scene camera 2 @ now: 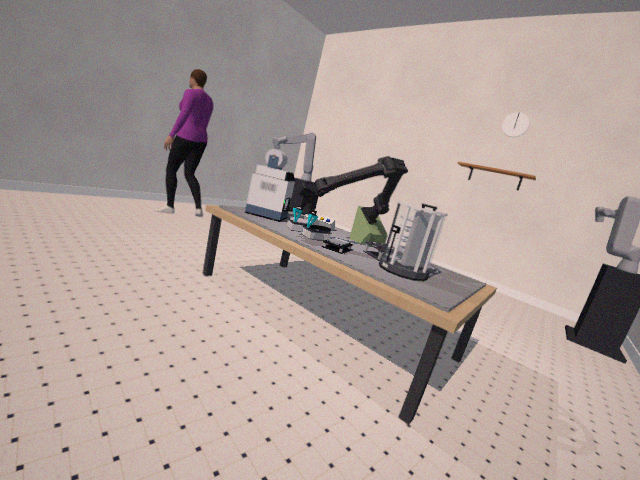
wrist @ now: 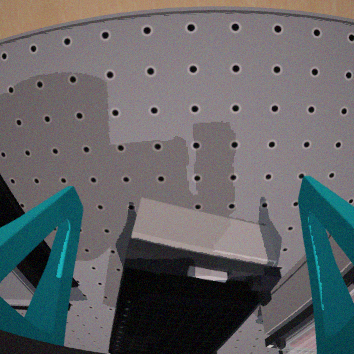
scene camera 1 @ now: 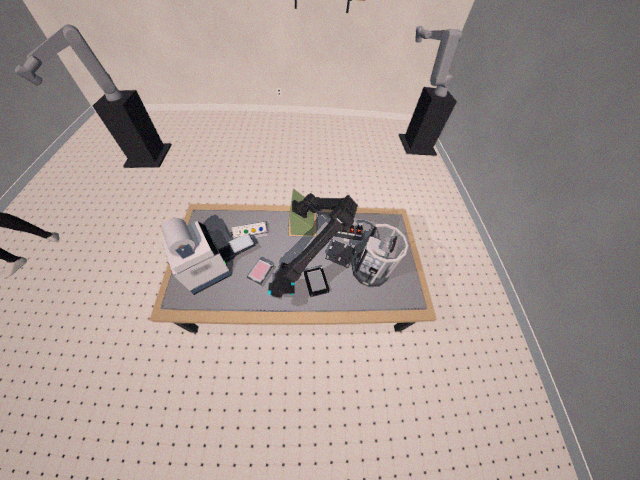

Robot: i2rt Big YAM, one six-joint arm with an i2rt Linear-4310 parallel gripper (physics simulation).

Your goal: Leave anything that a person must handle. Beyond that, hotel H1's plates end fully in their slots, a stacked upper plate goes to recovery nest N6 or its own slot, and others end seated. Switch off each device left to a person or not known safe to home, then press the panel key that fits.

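Places are measured from the arm's base along level axes (x right, y back, z down), in millimetres.
Pixels of known places: gripper, fingertip midpoint: (scene camera 2: 301, 224) (wrist: 185, 192); arm's base, link origin: (scene camera 2: 368, 215) (scene camera 1: 299, 209).
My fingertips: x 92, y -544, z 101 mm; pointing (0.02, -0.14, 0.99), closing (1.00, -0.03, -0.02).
Observation:
For each thing: its top centre in the pictures, then the offset to it from my fingertips. "spot": a spot on its surface instead.
- black gridded plate, top centre: (wrist: 169, 344) (scene camera 2: 318, 225) dx -18, dy +134, dz -3 mm
- pale-ended device, surface spot: (wrist: 195, 225) spot: dx +1, dy +65, dz +54 mm
- pink plate, top centre: (scene camera 1: 259, 270) dx +142, dy +158, dz +5 mm
- round plate hotel, top centre: (scene camera 2: 423, 203) (scene camera 1: 387, 240) dx -561, dy +192, dz -278 mm
- panel, top centre: (scene camera 1: 248, 226) (scene camera 2: 320, 215) dx +243, dy +469, dz -9 mm
- white machine, top centre: (scene camera 1: 175, 228) (scene camera 2: 280, 150) dx +488, dy +183, dz -381 mm
- pale plate, top centre: (scene camera 1: 240, 241) dx +267, dy +327, dz -44 mm
- dark device, top centre: (scene camera 2: 382, 244) (scene camera 1: 341, 250) dx -367, dy +291, dz -1 mm
My gripper (scene camera 1: 281, 291) (scene camera 2: 304, 217) (wrist: 185, 192) is open and empty, above the front middle of the table. Below and between its fingers, a black gridded plate (wrist: 170, 310) sits on a pale-ended device (wrist: 195, 225) (scene camera 2: 316, 233). A pink plate (scene camera 1: 260, 270) (wrist: 302, 342) lies on a nest to the left in scene camera 1. A black frame nest (scene camera 1: 316, 280) (wrist: 7, 210) lies on the other side. A round plate hotel (scene camera 1: 379, 255) (scene camera 2: 413, 242) stands at the right. The panel (scene camera 1: 249, 229) (scene camera 2: 325, 220) has coloured keys. Labels and device states cannot be read.
A white machine (scene camera 1: 196, 263) (scene camera 2: 268, 191) stands at the left, with a pale plate (scene camera 1: 241, 243) beside it. A green wedge (scene camera 1: 302, 222) (scene camera 2: 368, 227) stands at the back. Red-lit switches (scene camera 1: 356, 228) and a dark device (scene camera 1: 340, 253) are near the hotel. A person (scene camera 2: 195, 116) stands beyond the table.

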